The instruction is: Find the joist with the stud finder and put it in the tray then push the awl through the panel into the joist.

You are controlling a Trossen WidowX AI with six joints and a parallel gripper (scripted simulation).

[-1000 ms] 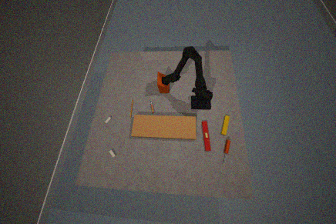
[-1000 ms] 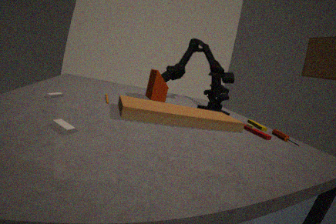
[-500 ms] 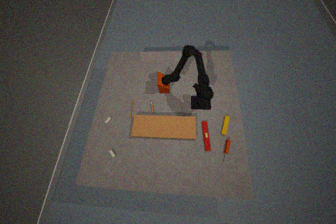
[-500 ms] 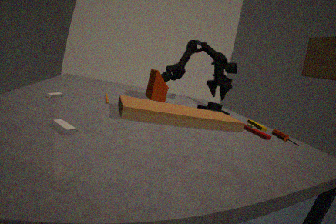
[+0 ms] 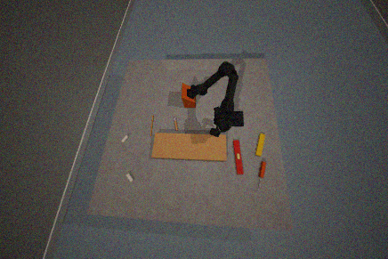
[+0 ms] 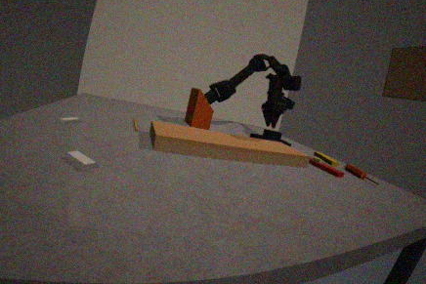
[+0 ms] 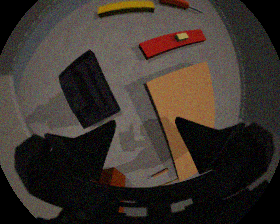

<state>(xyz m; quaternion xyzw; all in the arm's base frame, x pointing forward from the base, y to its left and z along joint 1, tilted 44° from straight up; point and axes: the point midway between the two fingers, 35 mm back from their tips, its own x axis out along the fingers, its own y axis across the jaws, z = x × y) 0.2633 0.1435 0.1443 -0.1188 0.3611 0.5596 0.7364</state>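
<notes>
Now: the awl 9 cm behind my gripper tip, 33 cm to the right of it and 8 cm below it. The rest, counted from my gripper tip: dark stud finder: 10 cm behind, 9 cm to the left, 4 cm below; then red bar: 18 cm ahead, 12 cm to the left, 7 cm below; then black tray: 10 cm behind, 10 cm to the left, 8 cm below.
</notes>
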